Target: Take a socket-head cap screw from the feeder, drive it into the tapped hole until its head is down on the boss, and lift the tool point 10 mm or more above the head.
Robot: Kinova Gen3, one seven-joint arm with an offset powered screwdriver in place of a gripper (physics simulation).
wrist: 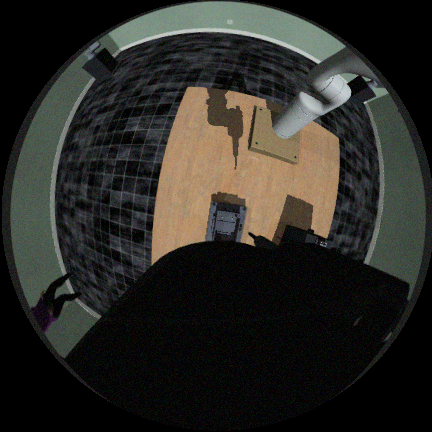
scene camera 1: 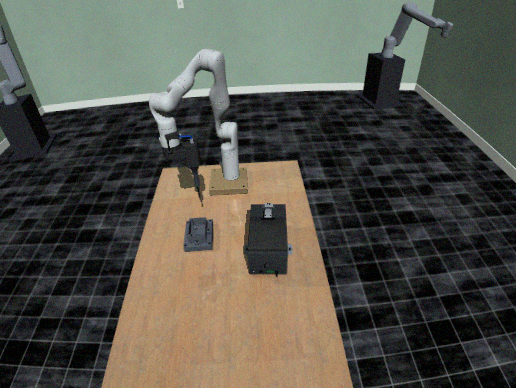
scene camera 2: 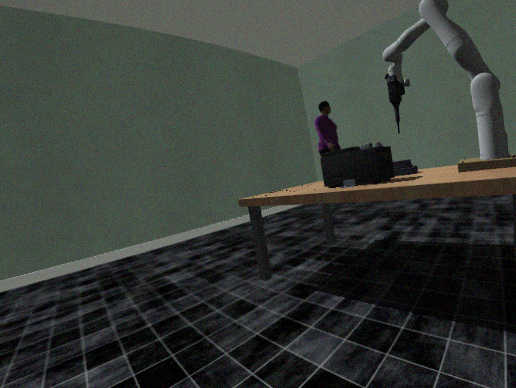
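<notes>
The black screwdriver's tip (scene camera 1: 202, 204) (scene camera 2: 399, 132) (wrist: 251, 234) points down in the air, higher than the feeder's top. In the wrist view it shows between the fixture and the feeder. The tip is too small to tell whether a screw is on it. The dark grey fixture block (scene camera 1: 198, 243) (scene camera 2: 404, 167) (wrist: 226, 222) lies on the table; its tapped hole and boss cannot be made out. The black box-shaped feeder (scene camera 1: 267, 235) (scene camera 2: 357, 167) (wrist: 295, 235) stands beside it, with a silver part (scene camera 1: 268, 211) on top at its arm-side end.
The arm's base stands on a tan plate (scene camera 1: 215, 190) (scene camera 2: 485, 164) (wrist: 262, 142) at the table's end. A person in purple (scene camera 2: 326, 131) (wrist: 45, 312) stands beyond the table. Two more arms on dark pedestals (scene camera 1: 382, 77) (scene camera 1: 22, 125) stand near the walls.
</notes>
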